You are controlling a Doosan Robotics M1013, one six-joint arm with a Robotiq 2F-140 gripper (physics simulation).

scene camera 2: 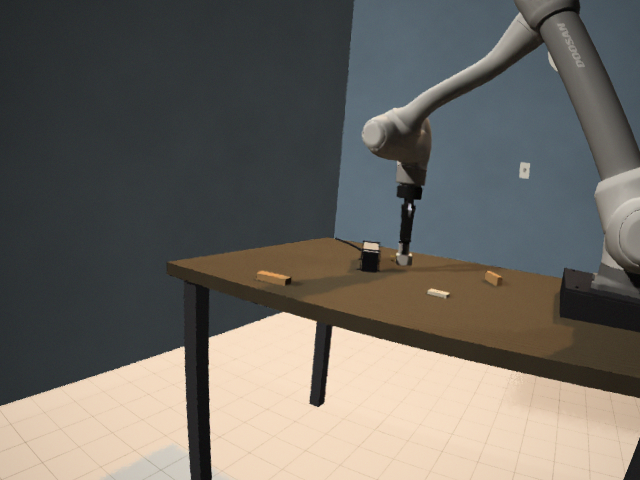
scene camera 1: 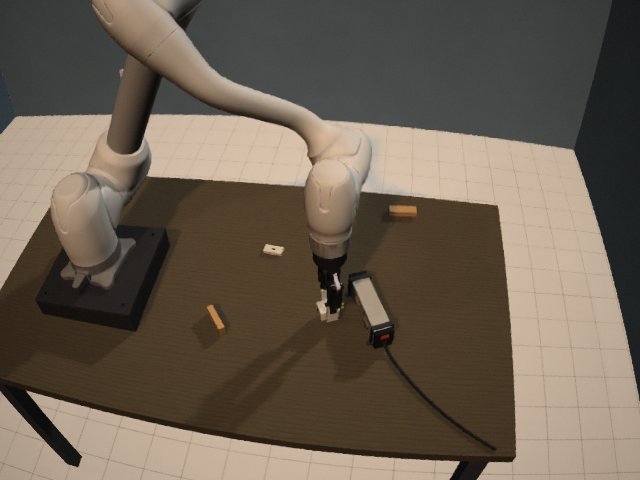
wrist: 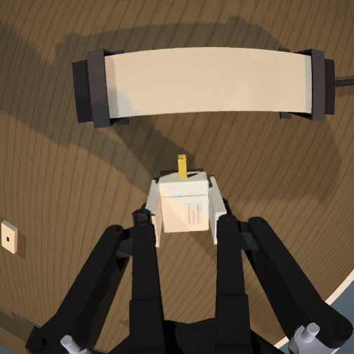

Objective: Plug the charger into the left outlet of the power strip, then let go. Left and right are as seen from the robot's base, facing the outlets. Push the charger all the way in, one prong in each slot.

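Frame: origin at the arm's base, x right, y down, z ahead, level; metres.
Where they show: gripper, fingertip midpoint: (scene camera 2: 402, 263) (scene camera 1: 329, 312); arm's base, origin of the base link: (scene camera 2: 624, 289) (scene camera 1: 98, 260).
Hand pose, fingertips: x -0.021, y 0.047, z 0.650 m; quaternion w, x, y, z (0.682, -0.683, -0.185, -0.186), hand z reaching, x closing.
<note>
Each offset is from my fingertips to the top centre of the thing. "pt": to the spot under its first point. Level surfaces: height alone.
My gripper (scene camera 1: 329, 310) (scene camera 2: 404, 256) (wrist: 183, 189) is shut on the white charger {dx -0.002, dy -0.029, dz +0.004 m} (scene camera 1: 321, 310) (wrist: 184, 207), one pad on each side of it. In the wrist view the charger's yellow prong end (wrist: 182, 166) points at the long side of the power strip {dx -0.026, dy -0.042, dz +0.098 m} (scene camera 1: 371, 304) (scene camera 2: 370, 258) (wrist: 207, 82), with a gap between them. The prongs are apart from the strip and face about the middle of its length. The strip has a pale top and black end caps. Its outlets are hidden in the wrist view, and the slots cannot be made out in the scene views.
A black cable {pt dx +0.197, dy +0.012, dz +0.281 m} (scene camera 1: 429, 400) (wrist: 345, 82) runs from one end of the strip. A small white block with a dark mark {dx -0.188, dy +0.011, dz -0.198 m} (scene camera 1: 273, 250) (scene camera 2: 438, 293) (wrist: 9, 237) lies on the table {dy +0.019 m} (scene camera 1: 258, 372). Orange blocks {dx -0.422, dy +0.003, dz +0.128 m} (scene camera 1: 402, 210) {dx +0.086, dy -0.007, dz -0.269 m} (scene camera 1: 216, 319) (scene camera 2: 273, 277) (scene camera 2: 493, 277) lie farther off.
</note>
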